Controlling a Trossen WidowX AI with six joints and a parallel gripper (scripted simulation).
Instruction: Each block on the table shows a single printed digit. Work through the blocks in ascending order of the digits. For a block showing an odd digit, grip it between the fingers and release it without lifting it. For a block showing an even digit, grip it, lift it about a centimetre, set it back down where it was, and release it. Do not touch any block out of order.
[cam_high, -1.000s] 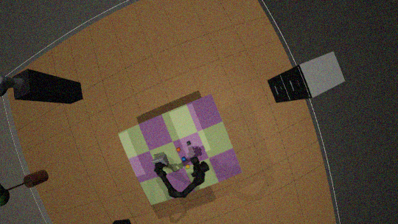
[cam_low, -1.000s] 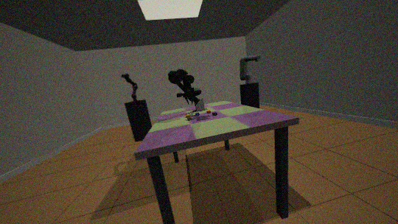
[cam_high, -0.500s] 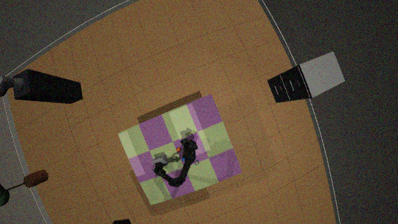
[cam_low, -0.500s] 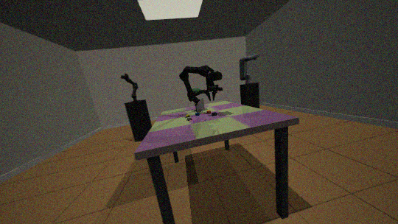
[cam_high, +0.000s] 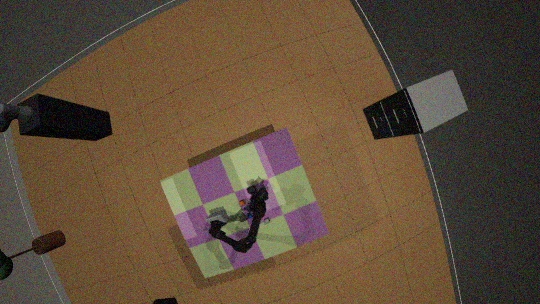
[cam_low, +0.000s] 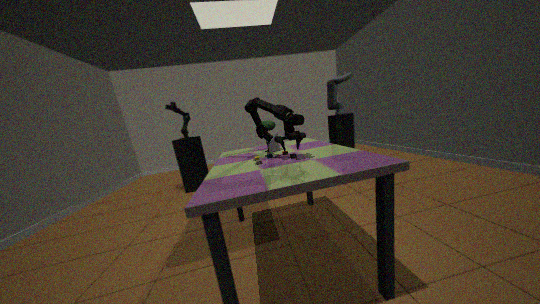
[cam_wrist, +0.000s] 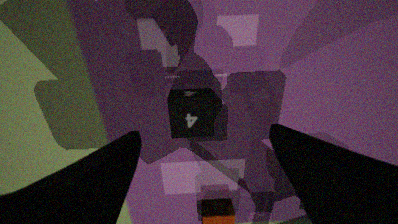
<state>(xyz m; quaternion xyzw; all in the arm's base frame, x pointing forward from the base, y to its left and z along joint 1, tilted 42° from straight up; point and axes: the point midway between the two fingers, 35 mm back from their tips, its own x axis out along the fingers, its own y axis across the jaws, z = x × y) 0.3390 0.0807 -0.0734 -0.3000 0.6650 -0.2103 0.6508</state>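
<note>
The dark block is 1 cm to the left of my gripper tip and 3 cm below it. From my gripper tip the other things lie so: grey block (2 cm ahead, 21 cm to the right, 3 cm below); blue block (10 cm behind, 14 cm to the right, 3 cm below); orange block (12 cm behind, 3 cm to the right, 3 cm below).
</note>
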